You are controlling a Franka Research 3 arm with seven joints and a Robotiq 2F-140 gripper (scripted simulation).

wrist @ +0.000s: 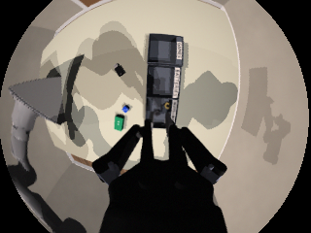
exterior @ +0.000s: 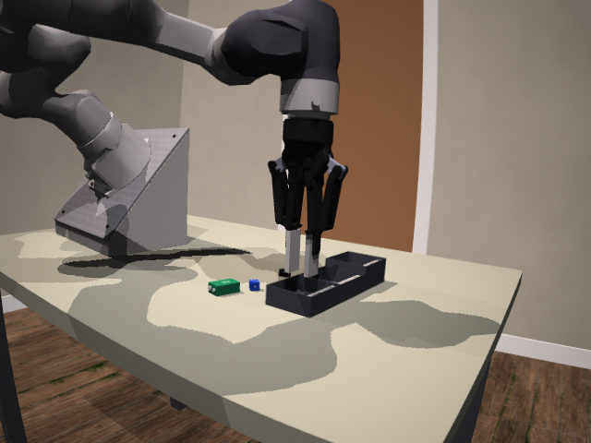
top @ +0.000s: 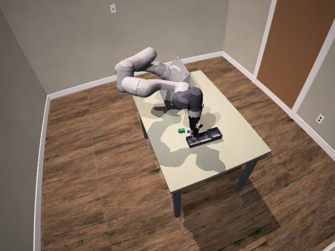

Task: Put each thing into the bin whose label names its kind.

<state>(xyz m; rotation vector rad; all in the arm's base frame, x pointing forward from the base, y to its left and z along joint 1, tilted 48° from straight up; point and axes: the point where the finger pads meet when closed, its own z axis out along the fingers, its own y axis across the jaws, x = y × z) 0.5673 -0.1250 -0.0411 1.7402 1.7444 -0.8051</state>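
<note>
The green block is 120 mm behind my hand, 50 mm to the right of it and 70 mm below it. From my hand the other things lie so: tan ring: 20 mm ahead, 20 mm to the left, 70 mm below; small blue cube: 100 mm behind, 80 mm below; joined bins: 90 mm to the left, 60 mm below.
</note>
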